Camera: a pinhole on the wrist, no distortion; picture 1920 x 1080 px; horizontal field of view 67.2 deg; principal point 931.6 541.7 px. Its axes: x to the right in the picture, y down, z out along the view. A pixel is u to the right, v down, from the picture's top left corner.
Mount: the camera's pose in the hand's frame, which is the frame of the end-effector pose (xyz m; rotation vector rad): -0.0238 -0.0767 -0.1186 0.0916 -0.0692 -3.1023
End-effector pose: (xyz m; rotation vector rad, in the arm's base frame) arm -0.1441 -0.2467 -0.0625 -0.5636 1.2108 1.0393
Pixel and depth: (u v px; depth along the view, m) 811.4 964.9 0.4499
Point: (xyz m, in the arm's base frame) 0.1827 -0.0560 0.0173
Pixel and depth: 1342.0 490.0 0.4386
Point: 0.0458 -0.0719 0.1880
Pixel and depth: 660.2 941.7 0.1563
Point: -0.0262 -0.2645 -0.0661
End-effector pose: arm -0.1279 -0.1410 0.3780 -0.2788 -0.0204 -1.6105
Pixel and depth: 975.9 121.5 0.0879
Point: -0.1790 -0.1119 0.3480
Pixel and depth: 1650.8 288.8 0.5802
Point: -0.0053 0.2805 0.7299
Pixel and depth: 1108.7 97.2 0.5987
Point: 0.0826 0.0728 0.7822
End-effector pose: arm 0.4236 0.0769 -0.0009 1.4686 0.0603 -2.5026
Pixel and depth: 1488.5 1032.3 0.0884
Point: 0.4557 0.1942 0.0286
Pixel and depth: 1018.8 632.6 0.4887
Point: 0.1268 0.1194 0.2442
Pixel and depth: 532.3 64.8 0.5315
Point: 0.0603 -0.1260 0.1403
